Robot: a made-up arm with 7 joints. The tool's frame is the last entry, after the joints. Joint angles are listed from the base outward.
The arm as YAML. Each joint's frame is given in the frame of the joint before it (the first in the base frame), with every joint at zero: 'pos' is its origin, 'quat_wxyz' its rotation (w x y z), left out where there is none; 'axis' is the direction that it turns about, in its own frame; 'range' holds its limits. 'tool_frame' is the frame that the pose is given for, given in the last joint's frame.
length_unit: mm
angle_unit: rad
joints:
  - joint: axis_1
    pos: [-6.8, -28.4, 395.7]
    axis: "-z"
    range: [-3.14, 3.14]
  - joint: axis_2
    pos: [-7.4, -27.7, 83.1]
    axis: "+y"
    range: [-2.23, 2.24]
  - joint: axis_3
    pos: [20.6, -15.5, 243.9]
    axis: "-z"
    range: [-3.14, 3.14]
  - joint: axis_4
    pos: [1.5, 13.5, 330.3]
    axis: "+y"
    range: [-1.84, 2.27]
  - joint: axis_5
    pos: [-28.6, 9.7, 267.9]
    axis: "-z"
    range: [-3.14, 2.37]
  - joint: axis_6
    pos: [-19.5, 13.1, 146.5]
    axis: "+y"
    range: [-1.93, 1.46]
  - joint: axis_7
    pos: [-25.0, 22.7, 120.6]
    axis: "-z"
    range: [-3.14, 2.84]
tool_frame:
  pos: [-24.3, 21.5, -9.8]
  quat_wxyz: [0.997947, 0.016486, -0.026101, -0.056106]
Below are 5 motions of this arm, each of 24 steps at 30 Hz.
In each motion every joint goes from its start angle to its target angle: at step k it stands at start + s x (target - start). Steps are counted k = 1, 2, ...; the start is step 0. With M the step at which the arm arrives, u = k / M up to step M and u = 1 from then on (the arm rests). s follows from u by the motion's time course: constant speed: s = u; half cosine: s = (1 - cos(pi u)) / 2; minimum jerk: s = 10 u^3 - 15 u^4 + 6 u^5.
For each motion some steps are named. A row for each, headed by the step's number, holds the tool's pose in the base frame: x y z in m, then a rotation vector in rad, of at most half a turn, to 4 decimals.
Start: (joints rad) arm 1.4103 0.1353 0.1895 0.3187 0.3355 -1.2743 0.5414
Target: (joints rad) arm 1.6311 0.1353 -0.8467 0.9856 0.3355 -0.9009 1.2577
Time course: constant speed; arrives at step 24
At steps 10, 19, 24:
10: 0.1279 -0.2747 1.4632 -0.4224 -0.5057 -2.3601
19: 0.2061 -0.3161 1.4188 -0.2886 -0.1178 -2.3520
24: 0.2642 -0.3116 1.3815 -0.3240 0.0886 -2.3108

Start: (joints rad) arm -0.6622 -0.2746 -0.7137 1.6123 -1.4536 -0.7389 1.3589
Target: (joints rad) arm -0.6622 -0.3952 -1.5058 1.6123 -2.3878 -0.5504 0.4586
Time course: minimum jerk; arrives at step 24
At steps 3, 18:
3: 0.0349 0.2997 1.2301 -0.3580 1.1724 0.5615
18: -0.2989 0.2854 1.0718 -0.3119 2.1892 1.7891

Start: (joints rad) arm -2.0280 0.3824 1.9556 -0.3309 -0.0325 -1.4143 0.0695
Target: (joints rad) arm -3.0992 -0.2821 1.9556 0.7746 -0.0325 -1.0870 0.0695
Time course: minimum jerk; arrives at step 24
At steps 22, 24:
22: 0.2595 0.1924 1.4447 0.4250 -0.0268 0.9141
24: 0.2623 0.1960 1.4428 0.4225 -0.0166 0.9199

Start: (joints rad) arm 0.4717 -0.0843 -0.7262 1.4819 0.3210 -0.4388 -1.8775
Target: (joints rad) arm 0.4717 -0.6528 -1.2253 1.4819 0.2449 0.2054 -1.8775
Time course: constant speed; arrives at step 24
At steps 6, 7, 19, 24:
6: 0.2770 0.2412 1.2581 0.4777 1.1545 1.5497
7: 0.2584 0.2582 1.2574 0.4647 1.1760 1.5444
19: 0.0328 0.4495 1.1840 0.2902 1.4405 1.3937
24: -0.0562 0.5168 1.1191 0.2127 1.5425 1.2816

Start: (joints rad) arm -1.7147 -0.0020 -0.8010 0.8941 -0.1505 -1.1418 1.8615
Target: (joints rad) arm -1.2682 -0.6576 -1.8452 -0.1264 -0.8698 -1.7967 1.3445
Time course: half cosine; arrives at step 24
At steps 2, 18, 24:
2: -0.2062 0.0801 1.4697 0.1942 0.2461 0.6350
18: 0.0703 -0.5348 1.3319 1.0679 1.2775 2.0827
24: 0.0667 -0.5678 1.2807 1.0298 1.4941 2.3124

